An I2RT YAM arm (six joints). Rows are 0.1 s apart.
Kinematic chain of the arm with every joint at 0, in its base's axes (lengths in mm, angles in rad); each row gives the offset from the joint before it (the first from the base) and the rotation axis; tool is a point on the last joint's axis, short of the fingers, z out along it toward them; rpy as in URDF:
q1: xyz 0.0 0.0 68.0 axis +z
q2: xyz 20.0 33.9 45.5 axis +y
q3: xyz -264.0 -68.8 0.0 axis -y
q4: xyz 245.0 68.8 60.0 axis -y
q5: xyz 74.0 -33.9 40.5 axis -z
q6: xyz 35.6 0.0 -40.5 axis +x
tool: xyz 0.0 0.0 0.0 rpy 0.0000 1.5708 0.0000
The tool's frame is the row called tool.
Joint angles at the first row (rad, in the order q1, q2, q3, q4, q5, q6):
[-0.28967 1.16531 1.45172 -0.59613 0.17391 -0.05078]
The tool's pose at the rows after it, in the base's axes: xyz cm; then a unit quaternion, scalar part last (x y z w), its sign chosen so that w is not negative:
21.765 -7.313 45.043 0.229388 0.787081 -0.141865 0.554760
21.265 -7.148 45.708 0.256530 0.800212 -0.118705 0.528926
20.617 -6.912 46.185 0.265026 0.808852 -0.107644 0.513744
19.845 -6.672 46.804 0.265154 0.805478 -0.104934 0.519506
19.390 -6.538 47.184 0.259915 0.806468 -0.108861 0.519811
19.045 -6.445 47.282 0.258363 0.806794 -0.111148 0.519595
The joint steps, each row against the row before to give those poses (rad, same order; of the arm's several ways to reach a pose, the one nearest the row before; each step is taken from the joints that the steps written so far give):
[0.00086 -0.00821 0.02348 -0.08330 0.05596 0.16991]
[-0.00091 0.02323 0.07926 -0.13081 -0.01043 0.07143]
[0.00010 0.00455 0.04551 -0.08158 -0.01113 0.02594]
[-0.00024 -0.01478 0.01793 -0.01994 -0.00419 0.00329]
[0.00012 -0.00569 0.01576 -0.01892 0.00116 -0.01344]
[-0.00010 -0.00830 0.00118 -0.00907 0.00216 -0.00522]

